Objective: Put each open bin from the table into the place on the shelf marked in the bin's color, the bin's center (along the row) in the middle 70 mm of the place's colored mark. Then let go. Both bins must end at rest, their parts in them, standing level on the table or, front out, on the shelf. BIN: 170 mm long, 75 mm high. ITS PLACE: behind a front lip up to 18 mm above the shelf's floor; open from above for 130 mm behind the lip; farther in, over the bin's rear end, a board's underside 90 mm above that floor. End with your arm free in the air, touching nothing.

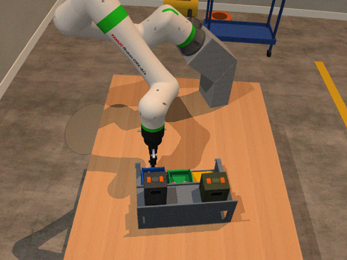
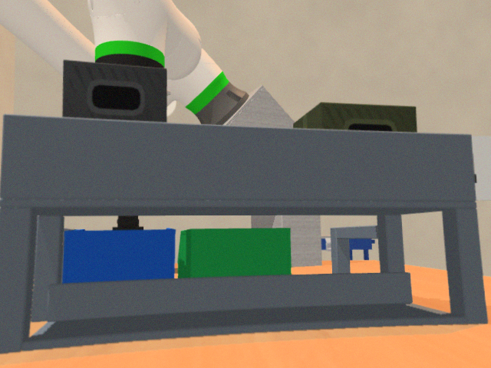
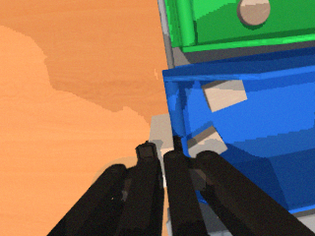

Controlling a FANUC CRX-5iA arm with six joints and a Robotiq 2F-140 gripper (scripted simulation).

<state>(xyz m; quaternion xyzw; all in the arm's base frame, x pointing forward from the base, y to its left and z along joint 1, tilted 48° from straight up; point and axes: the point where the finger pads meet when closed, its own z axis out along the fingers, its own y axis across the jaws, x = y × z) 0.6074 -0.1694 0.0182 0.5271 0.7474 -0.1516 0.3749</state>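
Right now my hand is 90 mm short of the blue bin and 20 mm to the right of it. The rest, counted from my hand: black box (200 mm ahead, 110 mm above, 30 mm to the left); olive box (260 mm to the left, 160 mm ahead, 100 mm above); green bin (130 mm to the left, 90 mm ahead, 10 mm below).
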